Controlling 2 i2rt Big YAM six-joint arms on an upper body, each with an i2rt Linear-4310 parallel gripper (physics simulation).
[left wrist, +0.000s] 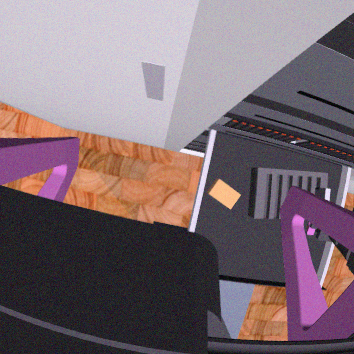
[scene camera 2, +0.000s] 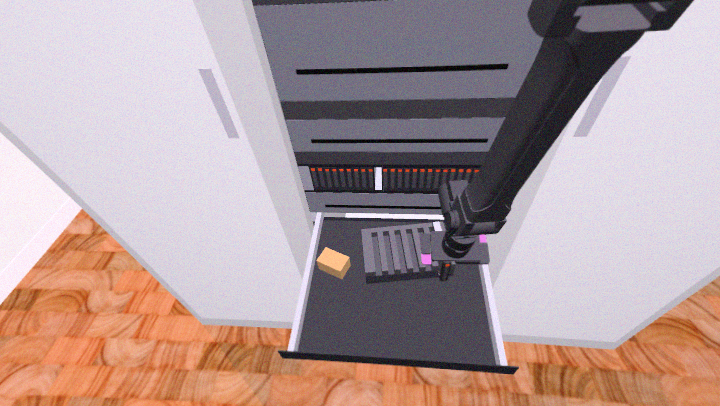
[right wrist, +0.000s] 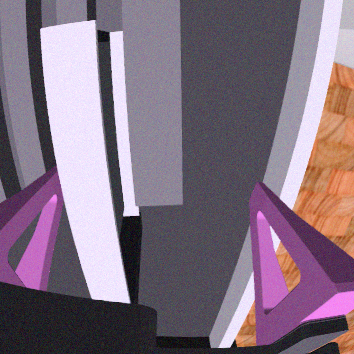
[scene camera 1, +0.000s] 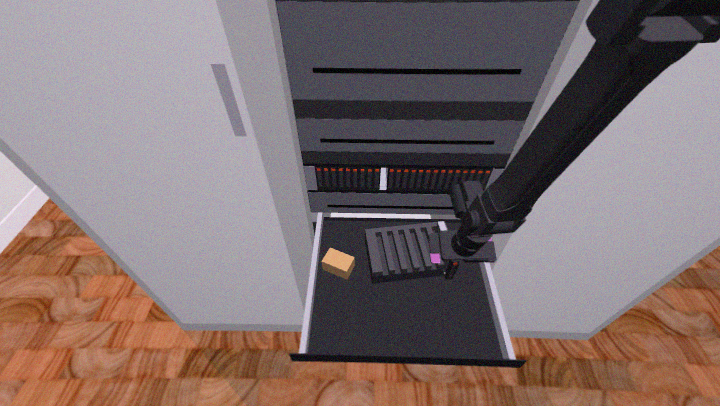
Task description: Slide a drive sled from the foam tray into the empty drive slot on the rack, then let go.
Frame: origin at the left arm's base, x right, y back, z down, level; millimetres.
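Seen in the pictures: left gripper, fingertip midpoint: point(left wrist: 185, 174); right gripper, fingertip midpoint: point(scene camera 2: 449, 257) point(right wrist: 158, 182) point(scene camera 1: 454, 256).
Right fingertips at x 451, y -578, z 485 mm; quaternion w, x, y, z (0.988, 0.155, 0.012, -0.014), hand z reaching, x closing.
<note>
A point is followed by its place in that frame.
The drive sled point(scene camera 1: 442, 225) @[x 422, y -633, z 435 mm] point(scene camera 2: 437, 226) @[x 422, y -632, z 436 mm] point(left wrist: 327, 193) @[x 422, y -633, z 435 mm] point(right wrist: 82, 150) @[x 426, y -611, z 436 mm], with a white long side and dark, orange-marked front, stands at the right end of the slotted grey foam tray point(scene camera 1: 373, 252) @[x 255, y -587, z 490 mm] point(scene camera 2: 368, 254) @[x 257, y -582, z 490 mm] point(left wrist: 256, 195) @[x 246, y -588, z 491 mm] point(right wrist: 155, 100) @[x 446, y -616, z 491 mm]. My right gripper point(scene camera 1: 462, 249) @[x 451, y -578, z 485 mm] point(scene camera 2: 454, 248) @[x 451, y -578, z 485 mm] point(right wrist: 158, 182) @[x 451, y -578, z 485 mm] is open over it; in the right wrist view the sled lies between the fingers, nearer the picture-left one. It partly hides the sled in both scene views. A pale upright stripe point(scene camera 1: 383, 179) @[x 280, y -766, z 412 mm] point(scene camera 2: 378, 179) @[x 275, y -766, z 412 mm] interrupts the rack's drive row; whether it is the empty slot is unclear. My left gripper point(left wrist: 185, 174) @[x 3, y -604, z -90 mm] is open and empty, away from the tray.
The tray and a tan block point(scene camera 1: 338, 261) @[x 168, y -569, z 506 mm] point(scene camera 2: 333, 261) @[x 169, y -568, z 506 mm] point(left wrist: 225, 194) @[x 169, y -574, z 505 mm] lie in the pulled-out drawer point(scene camera 1: 408, 360) @[x 328, y -348, z 529 mm] point(scene camera 2: 398, 361) @[x 332, y -348, z 524 mm], which has pale side walls. Large pale cabinet doors point(scene camera 1: 126, 176) @[x -345, y -708, z 359 mm] point(scene camera 2: 126, 176) @[x -365, y -707, z 354 mm] flank the rack. My right arm crosses the rack's picture-right side.
</note>
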